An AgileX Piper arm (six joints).
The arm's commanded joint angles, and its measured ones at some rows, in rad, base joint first. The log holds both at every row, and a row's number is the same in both.
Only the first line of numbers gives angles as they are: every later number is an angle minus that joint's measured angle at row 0.
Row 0, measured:
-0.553 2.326 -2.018 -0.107 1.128 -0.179
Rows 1 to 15, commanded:
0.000 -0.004 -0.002 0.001 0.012 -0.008
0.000 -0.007 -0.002 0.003 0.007 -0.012
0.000 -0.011 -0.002 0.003 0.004 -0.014
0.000 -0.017 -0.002 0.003 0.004 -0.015
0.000 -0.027 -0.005 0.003 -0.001 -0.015
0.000 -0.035 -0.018 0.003 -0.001 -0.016
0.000 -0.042 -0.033 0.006 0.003 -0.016
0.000 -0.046 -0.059 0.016 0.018 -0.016
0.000 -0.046 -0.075 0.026 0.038 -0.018
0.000 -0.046 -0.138 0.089 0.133 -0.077
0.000 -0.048 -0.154 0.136 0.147 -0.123
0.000 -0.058 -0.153 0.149 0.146 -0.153
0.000 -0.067 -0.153 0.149 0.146 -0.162
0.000 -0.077 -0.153 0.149 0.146 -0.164
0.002 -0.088 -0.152 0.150 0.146 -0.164
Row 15, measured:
0.001 -0.062 -0.146 0.146 0.081 -0.152
